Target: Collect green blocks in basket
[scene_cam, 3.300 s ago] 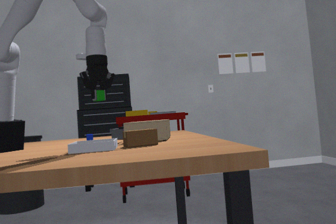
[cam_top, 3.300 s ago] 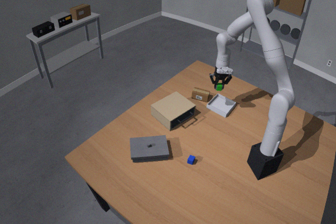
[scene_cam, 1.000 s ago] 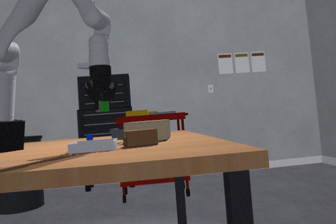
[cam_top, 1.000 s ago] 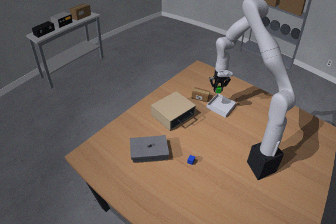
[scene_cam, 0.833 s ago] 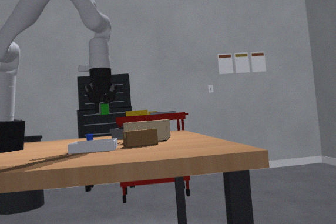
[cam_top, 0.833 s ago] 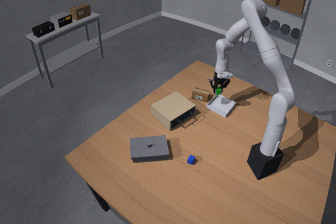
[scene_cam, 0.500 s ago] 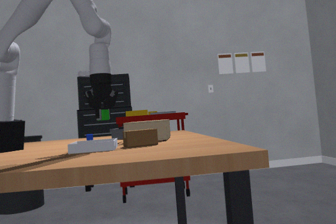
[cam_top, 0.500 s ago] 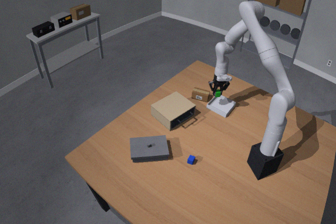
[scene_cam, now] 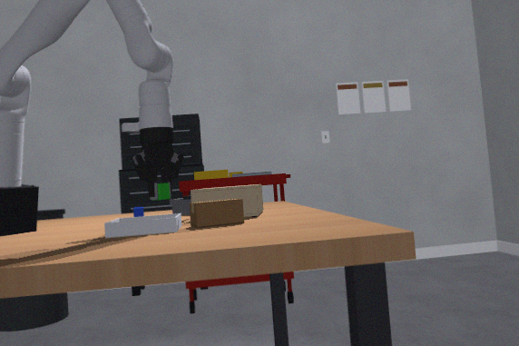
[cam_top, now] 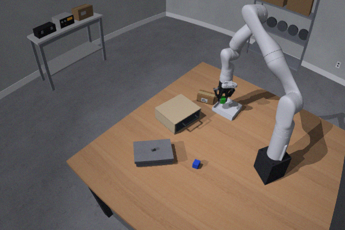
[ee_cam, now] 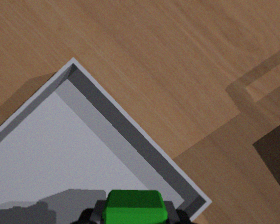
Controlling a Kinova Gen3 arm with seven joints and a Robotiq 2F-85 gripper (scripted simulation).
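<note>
The white basket is 3 cm behind my hand, 3 cm to the right of it and 7 cm below it. Also, from my hand: cardboard box 12 cm ahead, 2 cm to the right, 5 cm below; then drawer 14 cm ahead, 23 cm to the left, 5 cm below; then light wooden cabinet 15 cm ahead, 23 cm to the left, 5 cm below.
</note>
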